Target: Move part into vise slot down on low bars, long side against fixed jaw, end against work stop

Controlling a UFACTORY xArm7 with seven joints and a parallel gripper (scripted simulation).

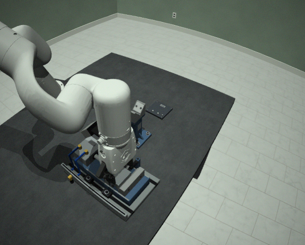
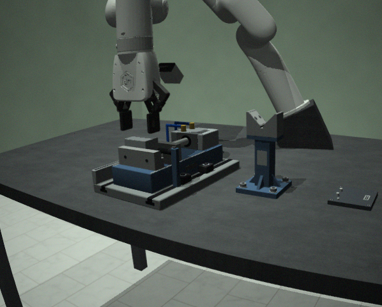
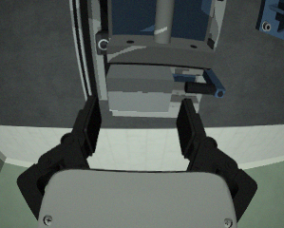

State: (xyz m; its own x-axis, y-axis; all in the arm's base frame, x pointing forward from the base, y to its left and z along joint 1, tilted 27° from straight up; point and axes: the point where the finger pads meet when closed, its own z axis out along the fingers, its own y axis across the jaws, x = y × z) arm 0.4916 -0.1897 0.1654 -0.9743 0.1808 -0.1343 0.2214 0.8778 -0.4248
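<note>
My hand is 5 cm above the part. Round my hand: work stop: 6 cm to the left, 5 cm below, 1 cm ahead; moving jaw: 6 cm below, 3 cm to the left, 3 cm behind; fixed jaw: 6 cm below, 3 cm ahead, 1 cm to the left.
</note>
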